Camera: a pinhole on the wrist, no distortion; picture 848 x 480 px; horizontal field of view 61.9 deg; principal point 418.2 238.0 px. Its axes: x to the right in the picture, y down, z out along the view. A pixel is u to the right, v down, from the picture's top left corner.
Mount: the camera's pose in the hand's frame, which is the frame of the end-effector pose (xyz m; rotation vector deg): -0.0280 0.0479 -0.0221 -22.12 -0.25 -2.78
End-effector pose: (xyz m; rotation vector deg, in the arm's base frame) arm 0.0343 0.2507 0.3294 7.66 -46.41 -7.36
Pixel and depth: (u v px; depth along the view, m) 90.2 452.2 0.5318
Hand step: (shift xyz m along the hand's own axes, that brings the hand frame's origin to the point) -0.2640 0.4087 0.4066
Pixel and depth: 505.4 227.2 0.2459
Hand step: 0.0033 0.1356 0.2075
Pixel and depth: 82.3 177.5 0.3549
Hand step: -0.1961 0.1613 0.3158
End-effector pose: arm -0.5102 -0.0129 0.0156 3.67 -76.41 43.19
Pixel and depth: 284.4 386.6 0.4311
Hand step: -0.1030 0.2978 0.3421
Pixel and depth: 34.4 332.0 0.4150
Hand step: -0.2483 0.2657 0.3386
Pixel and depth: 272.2 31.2 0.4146
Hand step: -0.1173 0.0958 0.4065
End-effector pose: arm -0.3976 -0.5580 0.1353 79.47 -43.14 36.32
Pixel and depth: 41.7 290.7 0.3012
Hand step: -0.1856 0.1895 0.2463
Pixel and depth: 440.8 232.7 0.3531
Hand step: -0.0151 0.1779 0.3062
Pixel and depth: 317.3 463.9 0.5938
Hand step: -0.1005 0.4509 0.4555
